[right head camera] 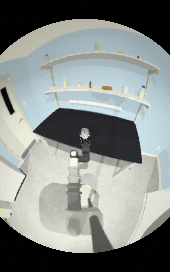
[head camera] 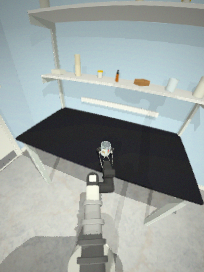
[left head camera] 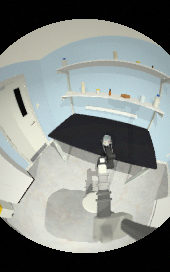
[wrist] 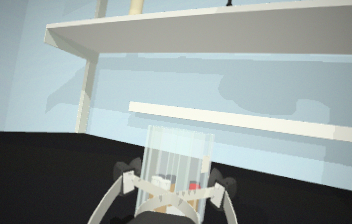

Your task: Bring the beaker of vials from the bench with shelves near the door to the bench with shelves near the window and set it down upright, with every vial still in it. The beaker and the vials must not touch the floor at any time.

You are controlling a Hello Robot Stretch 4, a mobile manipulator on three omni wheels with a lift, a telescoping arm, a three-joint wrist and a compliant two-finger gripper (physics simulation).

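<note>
The clear glass beaker is upright, slightly tilted in the wrist view. Vials with white caps and a vial with a red cap stand inside it; their lower parts are hidden behind the fingers. My gripper is shut on the beaker, one fingertip on each side. The beaker seems to be a little above the black bench top, near its front edge. The bench near the window cannot be identified.
A lower shelf with bottles and jars and an upper shelf are over the bench's back. A white bar runs along the wall. The door and a white cabinet are on the left.
</note>
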